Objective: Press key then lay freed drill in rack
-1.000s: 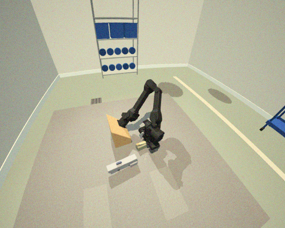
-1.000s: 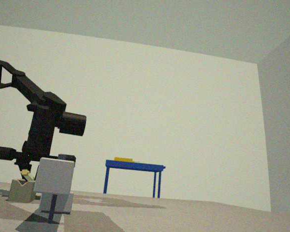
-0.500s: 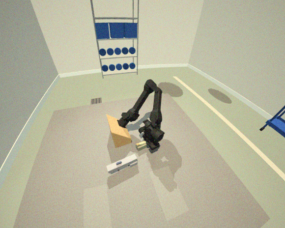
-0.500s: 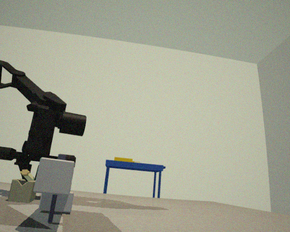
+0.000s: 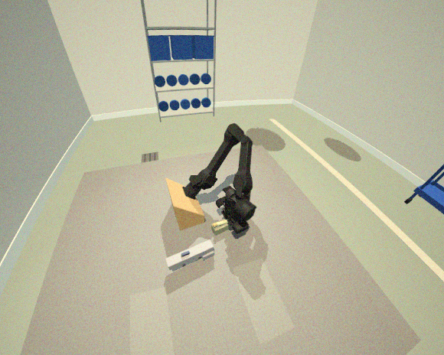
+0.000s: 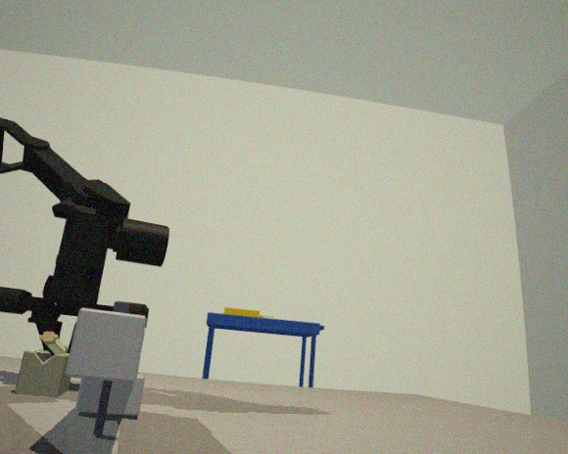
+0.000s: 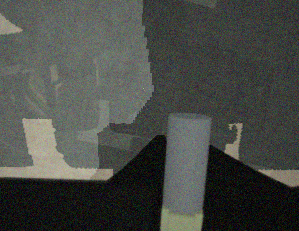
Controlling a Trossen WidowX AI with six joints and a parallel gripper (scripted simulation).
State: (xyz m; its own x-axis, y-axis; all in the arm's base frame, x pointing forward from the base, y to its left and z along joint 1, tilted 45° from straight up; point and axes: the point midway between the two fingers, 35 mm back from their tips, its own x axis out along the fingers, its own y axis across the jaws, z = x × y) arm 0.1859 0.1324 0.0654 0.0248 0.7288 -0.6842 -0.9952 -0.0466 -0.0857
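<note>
My gripper tip is 50 mm to the left of the rack block and 10 mm below it. Also, from my gripper tip: housing: 210 mm to the right, 90 mm ahead, 40 mm above; then drill: 240 mm to the right, 90 mm ahead, 40 mm above.
</note>
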